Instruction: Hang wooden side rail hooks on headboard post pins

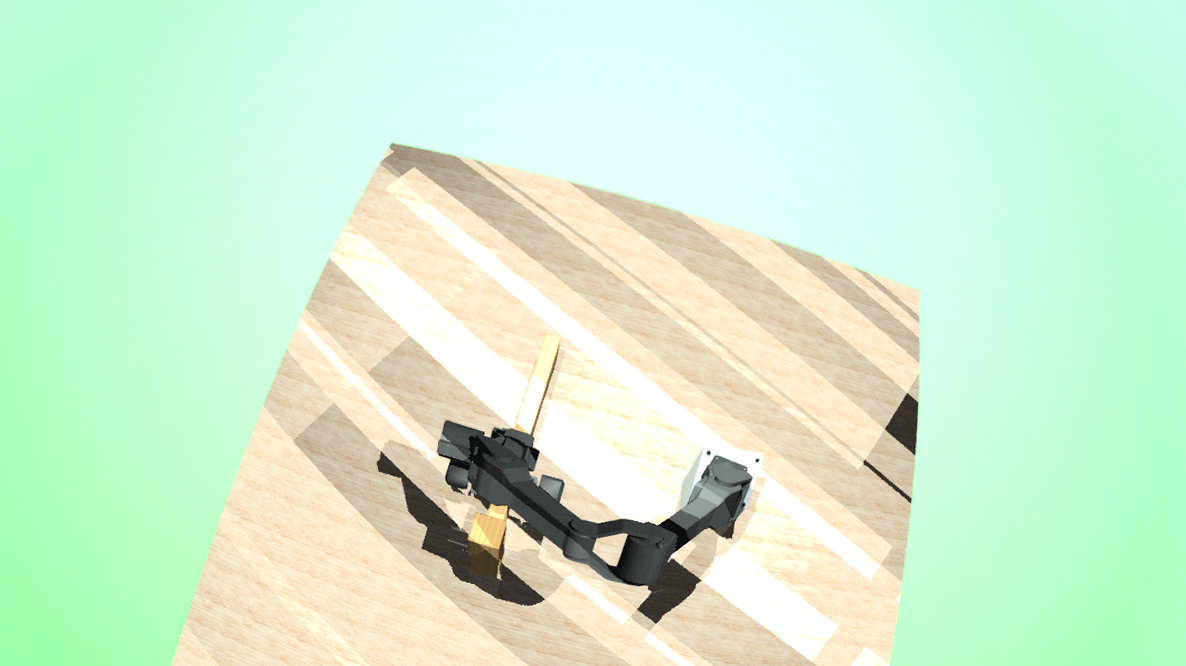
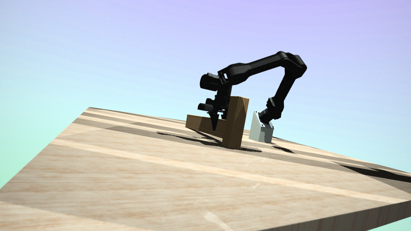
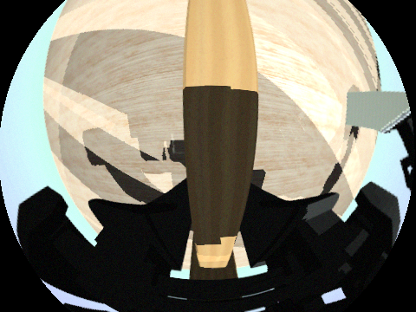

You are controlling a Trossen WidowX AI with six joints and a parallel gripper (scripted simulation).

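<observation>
My gripper tip is now 110 mm to the right of the upright headboard post, 40 mm below it and 10 mm past it.
</observation>
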